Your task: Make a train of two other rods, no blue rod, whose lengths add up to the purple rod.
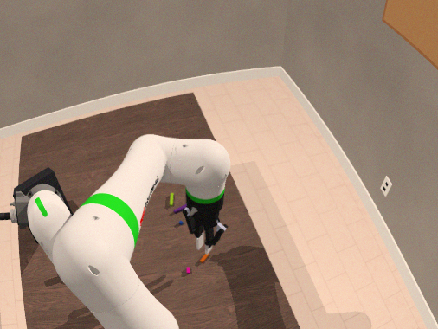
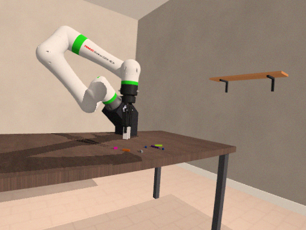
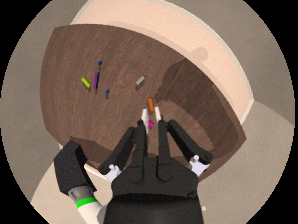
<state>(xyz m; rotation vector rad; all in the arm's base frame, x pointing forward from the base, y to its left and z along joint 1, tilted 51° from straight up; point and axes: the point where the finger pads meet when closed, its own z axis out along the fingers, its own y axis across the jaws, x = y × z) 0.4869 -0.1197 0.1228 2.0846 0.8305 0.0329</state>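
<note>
The orange rod lies 10 cm below my hand. Also, from my hand: magenta rod 10 cm below, 7 cm behind, 3 cm to the right; purple rod 21 cm to the left, 10 cm below, 1 cm ahead; grey rod 10 cm below, 6 cm to the left, 6 cm ahead.
</note>
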